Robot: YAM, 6 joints.
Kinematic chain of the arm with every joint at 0, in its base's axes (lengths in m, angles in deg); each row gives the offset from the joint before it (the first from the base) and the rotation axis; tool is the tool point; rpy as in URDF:
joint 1: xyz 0 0 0.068 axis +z
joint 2: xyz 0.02 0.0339 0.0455 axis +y
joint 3: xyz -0.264 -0.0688 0 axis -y
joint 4: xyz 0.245 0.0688 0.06 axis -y
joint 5: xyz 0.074 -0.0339 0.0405 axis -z
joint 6: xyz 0.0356 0 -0.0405 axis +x
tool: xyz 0 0 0 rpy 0 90 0
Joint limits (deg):
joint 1: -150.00..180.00
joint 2: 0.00..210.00
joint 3: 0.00..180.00
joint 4: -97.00..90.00
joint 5: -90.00..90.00
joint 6: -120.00..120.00
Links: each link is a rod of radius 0.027 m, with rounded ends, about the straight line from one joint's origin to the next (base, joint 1, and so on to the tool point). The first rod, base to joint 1, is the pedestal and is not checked.
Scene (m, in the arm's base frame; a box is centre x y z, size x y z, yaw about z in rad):
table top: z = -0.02
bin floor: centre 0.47 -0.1 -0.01 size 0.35 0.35 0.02 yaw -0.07
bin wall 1: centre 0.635 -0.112 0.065 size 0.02 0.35 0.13 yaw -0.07
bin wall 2: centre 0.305 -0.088 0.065 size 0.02 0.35 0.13 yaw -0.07
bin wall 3: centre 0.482 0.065 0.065 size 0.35 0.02 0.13 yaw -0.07
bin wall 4: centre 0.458 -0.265 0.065 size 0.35 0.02 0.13 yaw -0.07
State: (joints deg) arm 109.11 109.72 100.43 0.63 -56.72 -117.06
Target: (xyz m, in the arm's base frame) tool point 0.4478 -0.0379 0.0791
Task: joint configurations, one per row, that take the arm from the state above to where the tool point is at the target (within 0.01 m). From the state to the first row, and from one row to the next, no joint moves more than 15 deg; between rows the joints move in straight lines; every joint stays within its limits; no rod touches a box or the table.
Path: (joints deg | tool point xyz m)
1: 94.42 110.33 98.32 -0.07 -56.07 -117.06 | -0.0646 0.4520 0.3491
2: 79.73 110.94 96.21 -0.77 -55.42 -117.06 | 0.0527 0.4552 0.3306
3: 65.05 111.55 94.10 -1.47 -54.77 -117.06 | 0.1669 0.4276 0.3122
4: 50.36 112.16 91.99 -2.17 -54.12 -117.06 | 0.2700 0.3711 0.2938
5: 35.67 112.77 89.88 -2.87 -53.47 -117.06 | 0.3545 0.2897 0.2755
6: 20.98 113.39 87.77 -3.57 -52.82 -117.06 | 0.4147 0.1894 0.2574
7: 6.29 114.00 85.66 -4.26 -52.17 -117.06 | 0.4464 0.0775 0.2395
8: -8.39 114.61 83.55 -4.96 -51.52 -117.06 | 0.4478 -0.0379 0.2220
9: -8.36 122.88 81.81 -4.88 -50.85 -117.06 | 0.4537 -0.0388 0.1501
10: -8.33 131.16 80.06 -4.80 -50.18 -117.06 | 0.4478 -0.0379 0.0791

